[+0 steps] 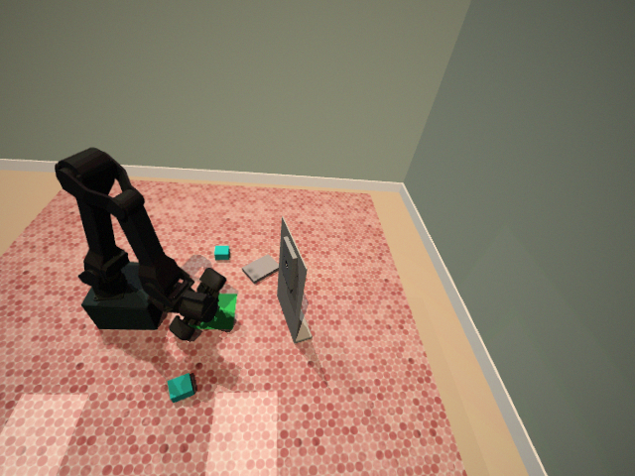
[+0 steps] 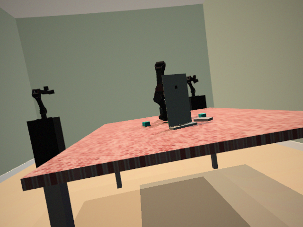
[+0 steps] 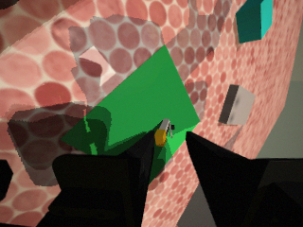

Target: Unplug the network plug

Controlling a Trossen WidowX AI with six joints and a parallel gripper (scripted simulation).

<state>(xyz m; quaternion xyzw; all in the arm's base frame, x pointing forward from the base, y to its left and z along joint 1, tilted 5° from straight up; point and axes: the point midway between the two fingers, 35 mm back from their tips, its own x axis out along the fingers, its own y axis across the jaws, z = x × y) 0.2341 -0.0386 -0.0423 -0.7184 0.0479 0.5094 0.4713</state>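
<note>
Right now my gripper tip is 10 mm above the network plug. The rest, counted from my gripper tip: grey plate (150 mm ahead, 130 mm to the left, 10 mm below); then green marked square (20 mm below); then grey upright panel (200 mm ahead, 60 mm to the right, 120 mm above).
</note>
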